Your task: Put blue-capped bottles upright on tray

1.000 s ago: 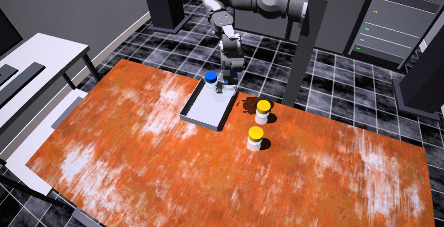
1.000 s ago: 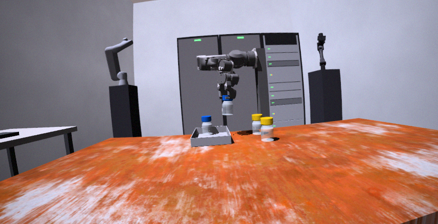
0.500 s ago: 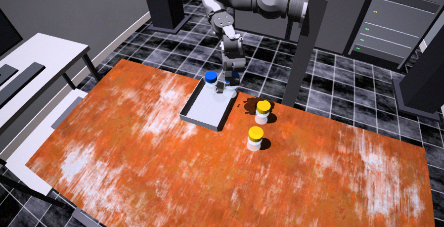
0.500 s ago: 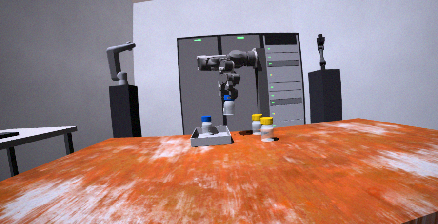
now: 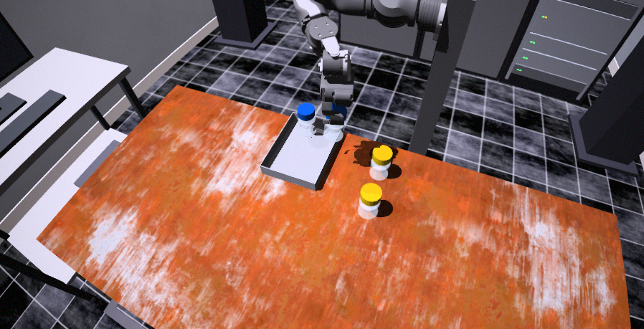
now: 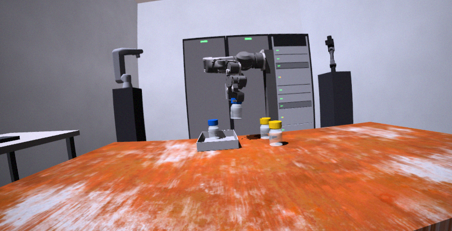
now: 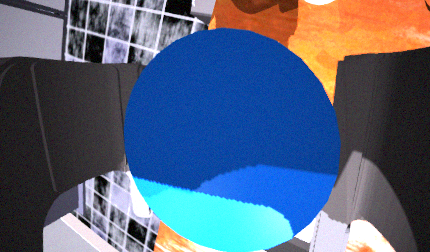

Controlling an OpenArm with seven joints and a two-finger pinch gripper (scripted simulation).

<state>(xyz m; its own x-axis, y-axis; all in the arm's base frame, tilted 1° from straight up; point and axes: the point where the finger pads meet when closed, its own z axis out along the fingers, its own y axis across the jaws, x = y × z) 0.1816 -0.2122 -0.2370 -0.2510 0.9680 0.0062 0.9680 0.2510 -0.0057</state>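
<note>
Now: hand 19 cm above the grey tray and 10 cm to the left of it.
</note>
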